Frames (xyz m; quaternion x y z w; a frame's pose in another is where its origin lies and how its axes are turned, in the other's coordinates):
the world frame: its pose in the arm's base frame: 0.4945 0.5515 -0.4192 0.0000 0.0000 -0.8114 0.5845
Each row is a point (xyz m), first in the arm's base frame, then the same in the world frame.
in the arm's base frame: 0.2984 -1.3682 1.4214
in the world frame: 1.8830 0.4220 1.8406
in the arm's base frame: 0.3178 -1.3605 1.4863
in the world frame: 1.8695 0.4380 1.9055
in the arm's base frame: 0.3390 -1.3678 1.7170
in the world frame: 1.8697 0.4604 2.1362
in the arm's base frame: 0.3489 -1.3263 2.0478
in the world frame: 1.8272 0.4566 2.4670
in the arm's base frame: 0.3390 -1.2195 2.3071
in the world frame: 1.7291 0.4134 2.7263
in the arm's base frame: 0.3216 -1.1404 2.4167
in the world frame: 1.6596 0.3719 2.8359
